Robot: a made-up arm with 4 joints. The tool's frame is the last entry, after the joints.
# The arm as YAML. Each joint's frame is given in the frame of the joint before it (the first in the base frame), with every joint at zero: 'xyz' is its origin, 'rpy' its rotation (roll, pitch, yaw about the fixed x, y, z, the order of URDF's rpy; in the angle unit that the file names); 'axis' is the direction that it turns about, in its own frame. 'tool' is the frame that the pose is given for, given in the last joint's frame.
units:
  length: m
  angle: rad
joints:
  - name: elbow
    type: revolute
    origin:
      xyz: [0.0, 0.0, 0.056]
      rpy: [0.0, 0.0, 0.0]
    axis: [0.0, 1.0, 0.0]
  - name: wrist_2
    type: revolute
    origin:
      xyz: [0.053, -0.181, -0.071]
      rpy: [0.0, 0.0, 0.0]
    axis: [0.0, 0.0, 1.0]
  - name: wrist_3
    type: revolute
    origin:
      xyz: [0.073, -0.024, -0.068]
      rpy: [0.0, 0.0, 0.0]
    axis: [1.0, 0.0, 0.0]
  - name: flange
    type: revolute
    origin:
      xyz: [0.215, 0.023, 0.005]
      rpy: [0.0, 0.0, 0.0]
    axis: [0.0, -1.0, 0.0]
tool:
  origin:
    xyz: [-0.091, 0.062, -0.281]
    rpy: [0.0, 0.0, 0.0]
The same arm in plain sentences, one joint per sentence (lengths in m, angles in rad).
The arm has four revolute joints in a row. What follows holds with every joint at zero, and every direction is one of the base frame's. Joint 1 is mounted 0.056 m along +z from the base frame's origin and rotates about +y. Joint 2 is mounted 0.053 m along +x and 0.181 m along -y and 0.071 m along -z from joint 1 and rotates about +z. Joint 3 is mounted 0.073 m along +x and 0.024 m along -y and 0.068 m along -z from joint 2 and rotates about +x. Joint 4 is mounted 0.215 m along +x and 0.023 m along +y and 0.005 m along +z from joint 3 and rotates about -y. The tool frame, which is the frame that the pose is given for, is mounted 0.091 m along -x and 0.062 m along +y and 0.281 m along -z from joint 4; its axes are parallel to the base frame's.
